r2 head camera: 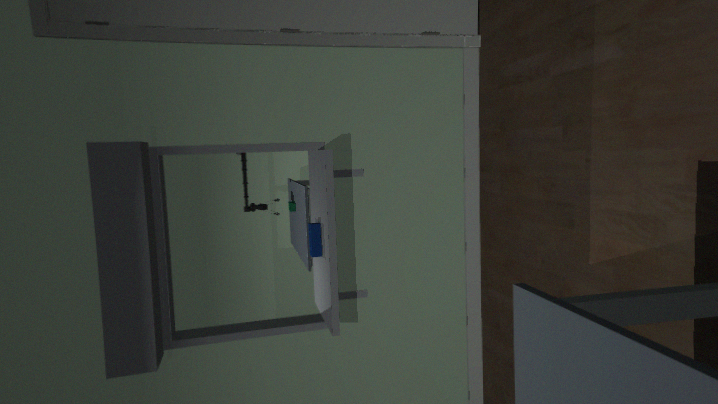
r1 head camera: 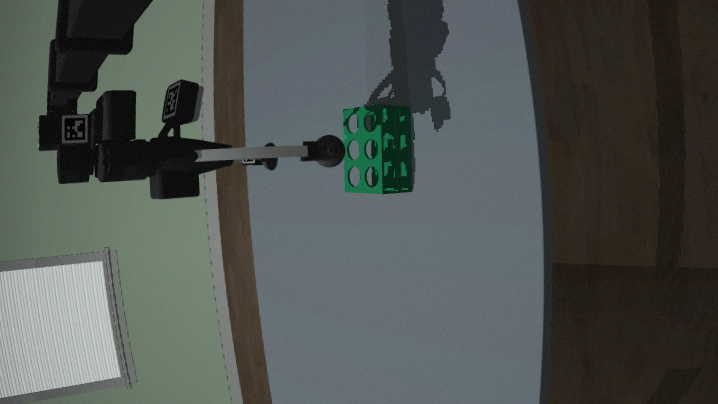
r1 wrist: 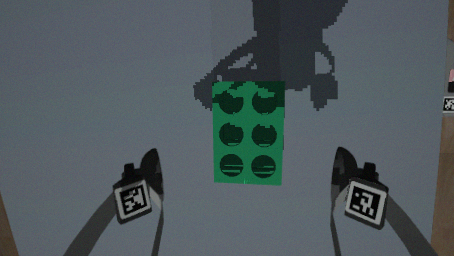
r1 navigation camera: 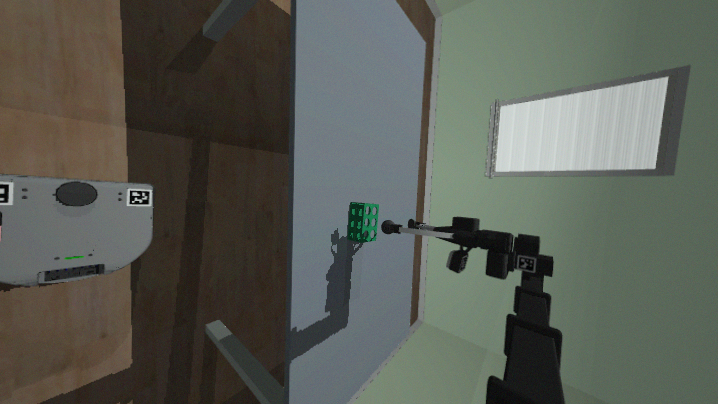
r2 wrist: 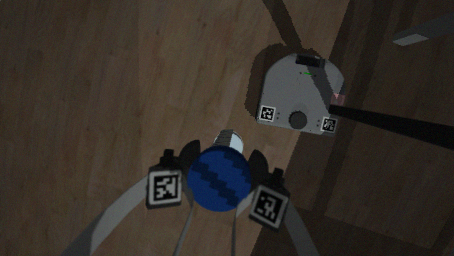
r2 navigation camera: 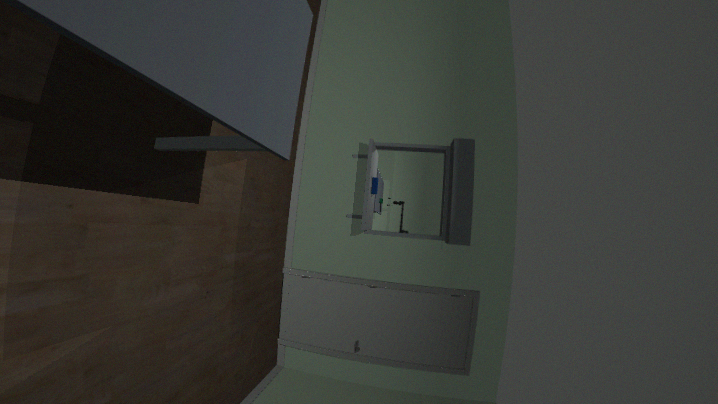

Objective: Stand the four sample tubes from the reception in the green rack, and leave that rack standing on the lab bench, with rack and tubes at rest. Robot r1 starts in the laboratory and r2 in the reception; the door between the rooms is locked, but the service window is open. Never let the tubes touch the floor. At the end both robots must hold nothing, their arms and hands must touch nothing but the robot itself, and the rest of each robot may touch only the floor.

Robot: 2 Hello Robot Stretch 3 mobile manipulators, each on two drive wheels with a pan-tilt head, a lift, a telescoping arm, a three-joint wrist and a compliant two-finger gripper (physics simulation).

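The green rack (r1 head camera: 362, 163) (r1 navigation camera: 362, 221) (r1 wrist: 248, 150) (r2 head camera: 292, 206) (r2 navigation camera: 381, 200) stands upright on the lab bench (r1 head camera: 401, 301) (r1 navigation camera: 351, 125) (r1 wrist: 100, 75); no tubes show in its six holes. r1's gripper (r1 head camera: 300, 153) (r1 navigation camera: 401, 226) (r1 wrist: 247, 160) (r2 head camera: 276, 207) is open above the rack, its fingers to either side in the wrist view. r2's gripper (r2 wrist: 224, 162) is shut on a blue-capped sample tube (r2 wrist: 219, 182), cap towards the camera, with floor below. The other three tubes do not show.
The service window (r2 head camera: 235, 148) (r2 navigation camera: 411, 147) is open, with a blue box-like object (r2 head camera: 315, 239) (r2 navigation camera: 374, 185) on its sill. The door (r2 navigation camera: 381, 321) is closed. The reception table (r2 head camera: 577, 351) (r2 navigation camera: 225, 65) is nearby. r2's base (r2 wrist: 300, 92) and r1's base (r1 navigation camera: 75, 226) show.
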